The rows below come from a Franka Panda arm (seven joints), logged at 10 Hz.
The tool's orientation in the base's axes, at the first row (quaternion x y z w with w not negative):
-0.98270, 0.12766, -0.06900, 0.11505
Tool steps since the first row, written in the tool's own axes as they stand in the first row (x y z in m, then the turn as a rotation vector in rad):
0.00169, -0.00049, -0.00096, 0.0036, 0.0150, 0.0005
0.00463, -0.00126, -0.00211, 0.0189, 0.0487, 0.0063
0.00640, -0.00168, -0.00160, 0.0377, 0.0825, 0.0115
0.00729, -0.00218, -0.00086, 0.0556, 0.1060, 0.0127
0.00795, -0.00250, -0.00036, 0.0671, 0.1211, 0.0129
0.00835, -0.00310, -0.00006, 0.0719, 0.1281, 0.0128
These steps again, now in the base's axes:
0.00158, -0.00019, 0.00122, 0.0000, -0.0150, -0.0038
0.00438, -0.00049, 0.00283, 0.0077, -0.0496, -0.0159
0.00626, -0.00046, 0.00263, 0.0186, -0.0853, -0.0272
0.00735, -0.00007, 0.00213, 0.0304, -0.1119, -0.0322
0.00814, 0.00016, 0.00180, 0.0379, -0.1292, -0.0348
0.00872, 0.00068, 0.00170, 0.0409, -0.1370, -0.0359

